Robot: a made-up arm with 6 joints. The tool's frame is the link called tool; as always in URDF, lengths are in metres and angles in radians. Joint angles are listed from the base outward.
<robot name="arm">
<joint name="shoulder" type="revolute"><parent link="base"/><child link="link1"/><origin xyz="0.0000 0.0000 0.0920" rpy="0.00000 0.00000 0.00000"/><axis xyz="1 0 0"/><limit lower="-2.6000" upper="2.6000"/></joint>
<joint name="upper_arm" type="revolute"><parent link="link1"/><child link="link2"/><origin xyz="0.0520 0.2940 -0.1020" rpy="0.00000 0.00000 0.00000"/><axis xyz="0 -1 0"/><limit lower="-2.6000" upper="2.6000"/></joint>
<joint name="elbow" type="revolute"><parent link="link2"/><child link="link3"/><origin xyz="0.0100 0.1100 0.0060" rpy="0.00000 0.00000 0.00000"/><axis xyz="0 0 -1"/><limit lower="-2.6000" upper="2.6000"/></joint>
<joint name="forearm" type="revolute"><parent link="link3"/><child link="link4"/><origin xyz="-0.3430 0.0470 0.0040" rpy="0.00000 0.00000 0.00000"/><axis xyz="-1 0 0"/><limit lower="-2.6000" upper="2.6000"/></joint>
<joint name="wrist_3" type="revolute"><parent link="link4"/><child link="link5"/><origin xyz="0.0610 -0.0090 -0.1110" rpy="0.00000 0.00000 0.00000"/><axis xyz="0 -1 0"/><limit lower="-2.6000" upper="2.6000"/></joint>
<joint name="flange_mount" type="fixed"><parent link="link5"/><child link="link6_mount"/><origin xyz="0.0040 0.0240 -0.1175" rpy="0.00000 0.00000 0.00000"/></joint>
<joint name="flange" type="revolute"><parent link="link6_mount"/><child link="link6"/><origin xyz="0.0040 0.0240 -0.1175" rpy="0.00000 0.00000 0.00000"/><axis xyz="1 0 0"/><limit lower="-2.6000" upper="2.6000"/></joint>
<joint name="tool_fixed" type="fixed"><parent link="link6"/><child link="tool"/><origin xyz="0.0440 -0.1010 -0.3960" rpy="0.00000 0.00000 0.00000"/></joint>
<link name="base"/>
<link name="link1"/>
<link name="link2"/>
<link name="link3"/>
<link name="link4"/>
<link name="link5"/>
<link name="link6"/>
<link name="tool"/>
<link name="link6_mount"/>
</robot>
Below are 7 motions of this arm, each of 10 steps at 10 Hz.
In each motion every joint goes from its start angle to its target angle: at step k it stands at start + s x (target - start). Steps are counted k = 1, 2, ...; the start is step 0. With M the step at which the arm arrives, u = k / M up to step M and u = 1 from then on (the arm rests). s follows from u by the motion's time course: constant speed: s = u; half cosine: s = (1 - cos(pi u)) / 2; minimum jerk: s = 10 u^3 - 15 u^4 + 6 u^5.
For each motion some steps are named. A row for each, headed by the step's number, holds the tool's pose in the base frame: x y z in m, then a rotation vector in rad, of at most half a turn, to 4 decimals.
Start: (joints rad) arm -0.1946 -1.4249 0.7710 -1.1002 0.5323 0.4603
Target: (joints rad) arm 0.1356 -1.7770 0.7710 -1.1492 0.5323 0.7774
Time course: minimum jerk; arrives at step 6
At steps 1, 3, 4, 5, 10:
1: -0.0352 0.6914 -0.7014 0.2495 -0.0595 -1.3027
3: -0.0516 0.8218 -0.5716 0.4089 0.0614 -1.3697
4: -0.0601 0.8890 -0.4793 0.5014 0.1377 -1.4103
5: -0.0646 0.9235 -0.4205 0.5543 0.1838 -1.4340
10: -0.0655 0.9300 -0.4083 0.5648 0.1933 -1.4388

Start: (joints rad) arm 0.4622 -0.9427 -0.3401 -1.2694 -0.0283 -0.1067
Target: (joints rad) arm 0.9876 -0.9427 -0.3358 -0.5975 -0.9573 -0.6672
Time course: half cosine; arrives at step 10
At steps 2, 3, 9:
2: -0.5364 0.7779 0.6314 1.5981 1.1808 0.1698
3: -0.6076 0.6881 0.6345 1.5393 1.2159 0.3712
9: -0.7292 0.0642 0.3620 0.9280 1.0486 1.6775

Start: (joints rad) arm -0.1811 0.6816 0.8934 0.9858 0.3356 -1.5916
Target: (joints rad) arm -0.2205 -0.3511 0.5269 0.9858 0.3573 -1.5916
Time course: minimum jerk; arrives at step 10
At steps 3, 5, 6, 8, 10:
3: -0.3540 0.2994 -0.0812 -2.4675 0.3707 -1.1242
5: -0.3209 0.2812 0.0627 -2.7162 0.3758 -0.6729
6: -0.2805 0.2719 0.1316 -2.8034 0.3758 -0.4017
8: -0.2009 0.2574 0.2107 -2.8624 0.3761 0.0028
10: -0.1803 0.2538 0.2246 -2.8647 0.3766 0.0945

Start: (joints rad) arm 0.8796 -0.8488 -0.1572 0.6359 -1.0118 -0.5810
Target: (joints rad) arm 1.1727 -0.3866 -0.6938 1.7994 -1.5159 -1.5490
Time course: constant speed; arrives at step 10
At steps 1, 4, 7, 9, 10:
1: -0.3941 -0.2920 0.1194 -0.7014 1.0786 1.2590
4: -0.1726 -0.3483 0.1226 -1.2372 0.7786 1.2182
7: -0.0632 -0.3480 0.2248 -1.7163 0.6326 0.9980
9: -0.0561 -0.3244 0.3020 -1.9765 0.6520 0.7904
10: -0.0662 -0.3061 0.3349 -2.0819 0.6998 0.6790

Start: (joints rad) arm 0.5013 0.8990 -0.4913 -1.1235 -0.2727 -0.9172
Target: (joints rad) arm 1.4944 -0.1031 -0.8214 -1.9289 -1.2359 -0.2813
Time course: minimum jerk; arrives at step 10
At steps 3, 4, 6, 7, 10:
3: -0.0705 0.9609 -0.2080 0.6211 -0.6480 0.8305
4: -0.3117 0.9586 -0.0539 0.9328 -0.5052 1.1187
6: -0.7526 0.5613 0.2552 1.5814 -0.2950 1.9256
7: -0.8246 0.2986 0.2701 1.7639 -0.2772 2.3373
10: -0.8138 0.0437 0.1903 -1.5734 0.2787 -2.4129

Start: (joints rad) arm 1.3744 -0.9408 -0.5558 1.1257 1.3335 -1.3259
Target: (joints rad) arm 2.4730 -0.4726 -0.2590 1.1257 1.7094 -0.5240
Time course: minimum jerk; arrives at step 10
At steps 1, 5, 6, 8, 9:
1: 0.3417 0.0365 0.2875 0.0403 -1.3361 -0.3791
5: 0.3720 -0.0963 0.3690 0.6232 -1.3562 -0.7745
6: 0.3782 -0.1727 0.3804 0.8130 -1.3606 -0.9330
8: 0.3811 -0.2976 0.3633 1.0488 -1.3601 -1.1712
9: 0.3808 -0.3223 0.3548 1.0886 -1.3588 -1.2181

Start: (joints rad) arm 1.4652 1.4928 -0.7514 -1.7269 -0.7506 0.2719
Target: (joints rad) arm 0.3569 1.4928 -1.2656 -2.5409 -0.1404 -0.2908
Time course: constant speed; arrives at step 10
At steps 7, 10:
7: -0.4067 0.7680 -0.3539 1.1126 -0.2514 1.8957
10: -0.4853 0.5086 -0.4673 0.9984 0.1421 1.7659

